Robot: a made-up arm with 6 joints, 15 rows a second.
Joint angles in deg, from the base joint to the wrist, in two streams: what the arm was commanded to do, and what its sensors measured. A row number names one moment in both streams.
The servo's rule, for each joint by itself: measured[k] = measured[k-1] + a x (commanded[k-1-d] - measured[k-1]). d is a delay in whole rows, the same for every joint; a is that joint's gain. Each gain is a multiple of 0.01, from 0.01 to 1. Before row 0 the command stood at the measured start. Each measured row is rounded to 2 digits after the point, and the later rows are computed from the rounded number. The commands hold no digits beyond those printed.
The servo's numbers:
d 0
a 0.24 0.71 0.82 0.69 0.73 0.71
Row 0, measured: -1.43, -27.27, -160.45, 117.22, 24.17, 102.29
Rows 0 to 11, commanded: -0.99, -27.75, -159.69, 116.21, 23.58, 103.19; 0.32, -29.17, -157.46, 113.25, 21.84, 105.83; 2.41, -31.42, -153.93, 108.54, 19.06, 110.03; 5.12, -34.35, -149.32, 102.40, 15.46, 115.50; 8.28, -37.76, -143.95, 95.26, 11.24, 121.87; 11.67, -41.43, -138.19, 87.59, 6.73, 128.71; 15.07, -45.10, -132.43, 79.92, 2.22, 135.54; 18.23, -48.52, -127.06, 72.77, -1.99, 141.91; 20.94, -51.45, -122.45, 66.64, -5.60, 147.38; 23.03, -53.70, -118.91, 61.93, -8.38, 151.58; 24.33, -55.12, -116.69, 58.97, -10.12, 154.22; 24.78, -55.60, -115.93, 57.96, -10.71, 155.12
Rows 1 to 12, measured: -1.32, -27.61, -159.83, 116.52, 23.74, 102.93; -0.93, -28.72, -157.89, 114.26, 22.35, 104.99; -0.13, -30.64, -154.64, 110.31, 19.95, 108.57; 1.13, -33.27, -150.28, 104.85, 16.67, 113.49; 2.85, -36.46, -145.09, 98.23, 12.71, 119.44; 4.97, -39.99, -139.43, 90.89, 8.34, 126.02; 7.39, -43.62, -133.69, 83.32, 3.87, 132.78; 9.99, -47.10, -128.25, 76.04, -0.41, 139.26; 12.62, -50.19, -123.49, 69.55, -4.20, 145.03; 15.12, -52.68, -119.73, 64.29, -7.25, 149.68; 17.33, -54.41, -117.24, 60.62, -9.35, 152.90; 19.12, -55.25, -116.17, 58.78, -10.34, 154.48
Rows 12 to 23, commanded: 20.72, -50.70, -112.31, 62.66, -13.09, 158.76; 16.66, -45.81, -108.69, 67.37, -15.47, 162.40; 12.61, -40.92, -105.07, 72.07, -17.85, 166.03; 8.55, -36.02, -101.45, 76.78, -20.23, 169.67; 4.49, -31.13, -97.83, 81.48, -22.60, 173.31; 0.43, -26.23, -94.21, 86.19, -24.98, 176.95; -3.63, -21.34, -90.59, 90.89, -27.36, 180.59; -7.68, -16.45, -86.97, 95.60, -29.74, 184.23; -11.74, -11.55, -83.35, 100.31, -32.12, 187.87; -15.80, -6.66, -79.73, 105.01, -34.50, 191.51; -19.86, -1.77, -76.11, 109.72, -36.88, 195.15; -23.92, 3.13, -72.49, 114.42, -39.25, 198.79
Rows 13 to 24, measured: 19.50, -52.02, -113.00, 61.46, -12.35, 157.52; 18.82, -47.61, -109.47, 65.54, -14.63, 160.98; 17.33, -42.86, -105.86, 70.05, -16.98, 164.57; 15.22, -38.00, -102.24, 74.69, -19.35, 168.19; 12.64, -33.12, -98.62, 79.38, -21.72, 171.83; 9.71, -28.23, -95.00, 84.08, -24.10, 175.47; 6.51, -23.34, -91.38, 88.78, -26.48, 179.11; 3.10, -18.45, -87.76, 93.49, -28.86, 182.75; -0.46, -13.55, -84.14, 98.20, -31.24, 186.39; -4.14, -8.66, -80.52, 102.90, -33.62, 190.03; -7.91, -3.77, -76.90, 107.61, -36.00, 193.67; -11.75, 1.13, -73.28, 112.31, -38.37, 197.31
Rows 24 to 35, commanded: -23.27, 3.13, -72.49, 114.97, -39.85, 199.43; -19.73, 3.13, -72.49, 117.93, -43.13, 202.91; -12.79, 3.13, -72.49, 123.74, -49.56, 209.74; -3.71, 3.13, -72.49, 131.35, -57.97, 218.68; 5.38, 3.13, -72.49, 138.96, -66.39, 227.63; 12.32, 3.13, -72.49, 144.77, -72.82, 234.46; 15.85, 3.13, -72.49, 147.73, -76.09, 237.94; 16.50, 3.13, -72.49, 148.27, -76.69, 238.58; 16.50, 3.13, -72.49, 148.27, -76.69, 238.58; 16.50, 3.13, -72.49, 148.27, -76.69, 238.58; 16.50, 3.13, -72.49, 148.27, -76.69, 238.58; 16.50, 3.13, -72.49, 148.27, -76.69, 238.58
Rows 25 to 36, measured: -14.51, 2.55, -72.63, 114.15, -39.45, 198.82; -15.76, 2.96, -72.52, 116.76, -42.14, 201.72; -15.05, 3.08, -72.50, 121.58, -47.56, 207.41; -12.33, 3.12, -72.49, 128.32, -55.16, 215.41; -8.08, 3.13, -72.49, 135.66, -63.36, 224.09; -3.18, 3.13, -72.49, 141.95, -70.27, 231.45; 1.39, 3.13, -72.49, 145.94, -74.52, 236.06; 5.02, 3.13, -72.49, 147.55, -76.10, 237.85; 7.78, 3.13, -72.49, 148.05, -76.53, 238.37; 9.87, 3.13, -72.49, 148.20, -76.65, 238.52; 11.46, 3.13, -72.49, 148.25, -76.68, 238.56; 12.67, 3.13, -72.49, 148.26, -76.69, 238.57
